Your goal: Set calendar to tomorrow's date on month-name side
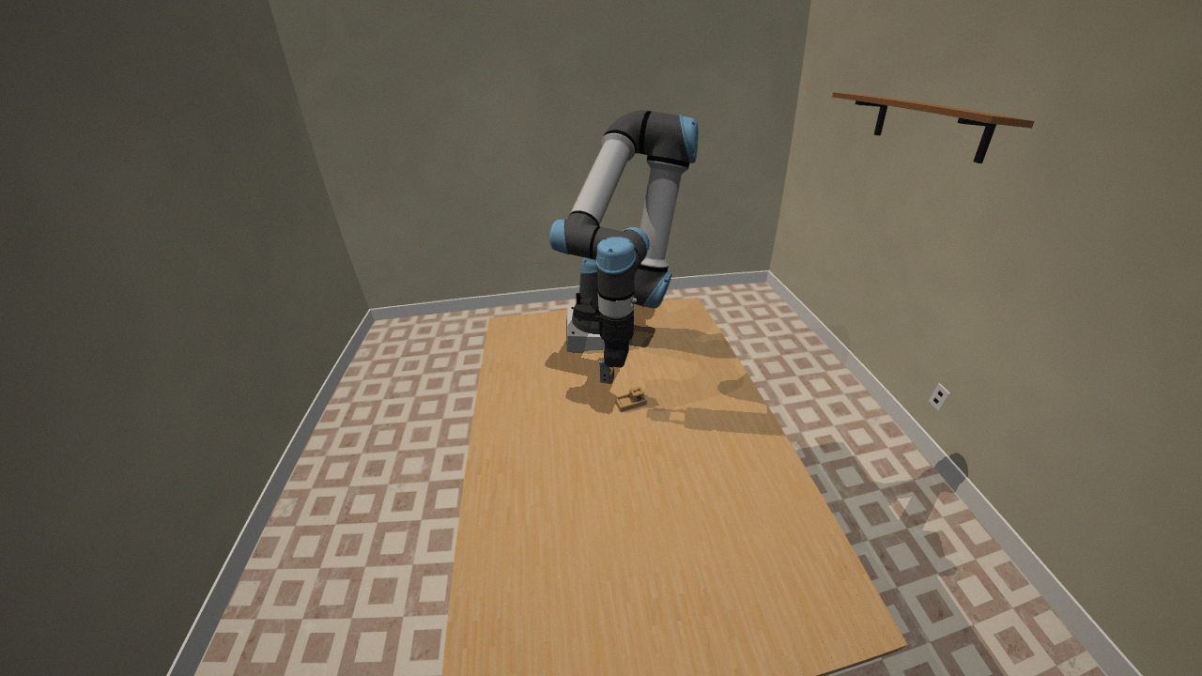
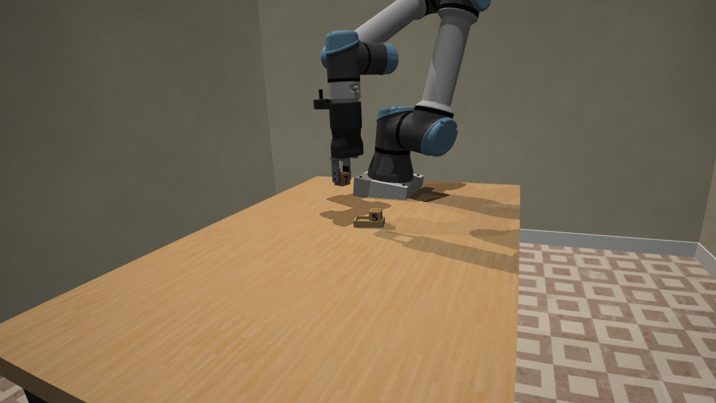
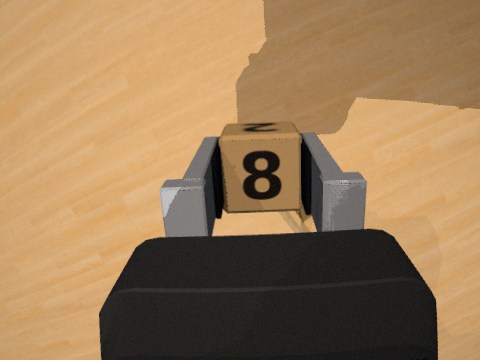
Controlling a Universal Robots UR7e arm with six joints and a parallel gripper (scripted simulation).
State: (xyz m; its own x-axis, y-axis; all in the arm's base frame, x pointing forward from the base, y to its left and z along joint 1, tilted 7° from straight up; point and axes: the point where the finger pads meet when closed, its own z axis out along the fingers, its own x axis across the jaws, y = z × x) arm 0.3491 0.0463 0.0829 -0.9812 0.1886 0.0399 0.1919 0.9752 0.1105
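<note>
Now: the wooden digit cube 3 cm behind my hand, 7 cm to the left of it and 11 cm below it. The rest, counted from my hand: wooden tray 3 cm behind, 6 cm to the left, 12 cm below.
</note>
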